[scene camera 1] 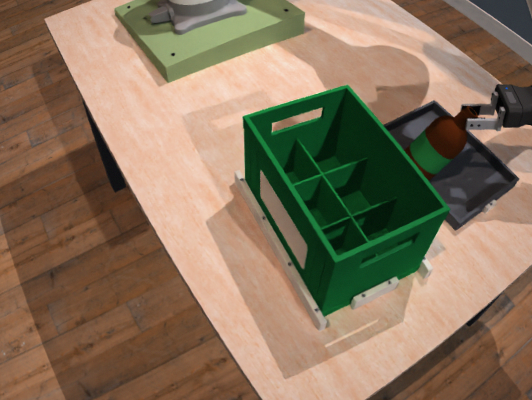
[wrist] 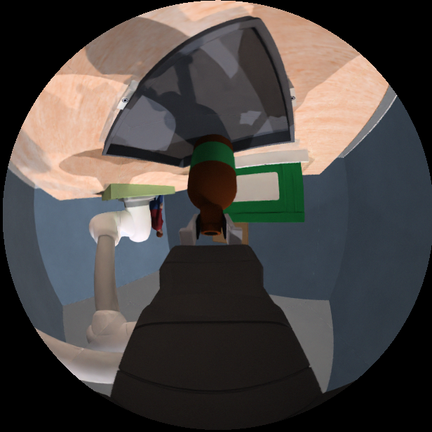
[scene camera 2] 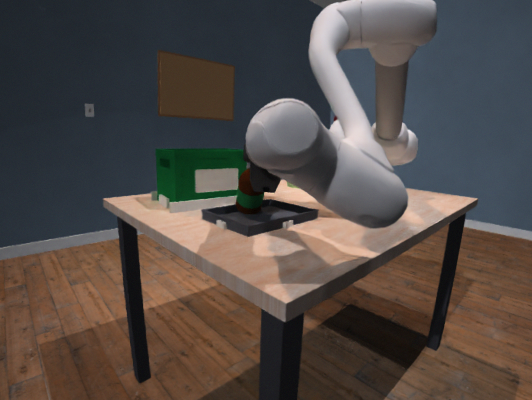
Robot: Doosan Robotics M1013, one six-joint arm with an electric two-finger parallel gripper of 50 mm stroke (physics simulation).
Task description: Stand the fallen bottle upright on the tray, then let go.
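Places are measured from the arm's base along level axes (x left, y down, z back), in metres.
Where they show: gripper, fingertip midpoint: (scene camera 1: 463, 116); arm's base, origin of the base link: (scene camera 1: 200, 8).
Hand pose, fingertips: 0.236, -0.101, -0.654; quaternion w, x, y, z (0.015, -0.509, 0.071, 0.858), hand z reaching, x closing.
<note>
Things, the pixels of their centre, and the offset from my fingertips, as dx, dy, dz.
- brown bottle with a green band, body centre: (scene camera 1: 444, 139) (scene camera 2: 252, 184) -0.022, +0.055, +0.007
- dark grey tray, body centre: (scene camera 1: 445, 159) (scene camera 2: 260, 214) +0.015, +0.133, +0.012
- green divided crate, body centre: (scene camera 1: 335, 197) (scene camera 2: 205, 175) -0.268, +0.058, -0.016
The brown bottle with a green band (scene camera 1: 440, 140) (scene camera 2: 250, 199) (wrist: 212, 182) stands nearly upright in scene camera 2, leaning slightly. Its base is inside the dark grey tray (scene camera 1: 467, 175) (scene camera 2: 250, 229) (wrist: 260, 60), near the tray's crate side. The base looks low at the tray floor, but its exact contact is hard to see. My gripper (scene camera 1: 468, 115) (wrist: 210, 221) is shut on the bottle's neck, one finger on each side, just below the mouth. In scene camera 2 the fingers are hidden by the arm and gripper body.
A green divided crate (scene camera 1: 345, 285) (scene camera 2: 175, 175) (wrist: 292, 195) stands close beside the tray, its compartments empty. Pale strips (scene camera 1: 302, 286) (scene camera 2: 200, 203) edge the crate. The green robot base plate (scene camera 1: 260, 30) (wrist: 140, 191) is at the table's far end. Small pale clips touch the tray's outside.
</note>
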